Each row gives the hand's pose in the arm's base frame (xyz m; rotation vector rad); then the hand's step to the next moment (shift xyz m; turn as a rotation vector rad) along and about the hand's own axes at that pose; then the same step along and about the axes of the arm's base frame.
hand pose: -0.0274 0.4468 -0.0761 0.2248 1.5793 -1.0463
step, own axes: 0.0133 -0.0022 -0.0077 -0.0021 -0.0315 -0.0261
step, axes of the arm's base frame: -0.0109 -0.0009 -0.0110 -0.0379 0.0012 0.0155
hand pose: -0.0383 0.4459 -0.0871 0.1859 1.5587 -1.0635
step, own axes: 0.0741 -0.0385 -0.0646 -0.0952 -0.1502 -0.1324
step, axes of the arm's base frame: -0.0929 -0.0082 -0.0494 -0.1601 0.0474 0.1458
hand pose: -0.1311 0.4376 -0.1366 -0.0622 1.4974 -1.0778
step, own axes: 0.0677 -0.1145 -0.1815 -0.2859 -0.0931 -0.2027
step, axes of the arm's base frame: -0.2249 -0.0017 -0.0078 -0.1351 0.2335 0.2423
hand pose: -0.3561 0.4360 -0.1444 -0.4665 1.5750 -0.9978
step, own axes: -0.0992 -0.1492 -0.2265 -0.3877 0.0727 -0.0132
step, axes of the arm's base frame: -0.2192 0.0694 0.1747 0.1063 0.3378 0.1743
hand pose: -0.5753 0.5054 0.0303 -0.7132 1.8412 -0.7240
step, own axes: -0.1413 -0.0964 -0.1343 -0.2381 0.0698 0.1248
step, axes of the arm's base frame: -0.0632 0.0645 0.1979 0.1851 0.2022 0.0446
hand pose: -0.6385 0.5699 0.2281 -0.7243 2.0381 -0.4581
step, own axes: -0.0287 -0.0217 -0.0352 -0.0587 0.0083 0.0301
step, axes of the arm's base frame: -0.0108 0.0036 0.0490 0.0479 0.0431 0.0164
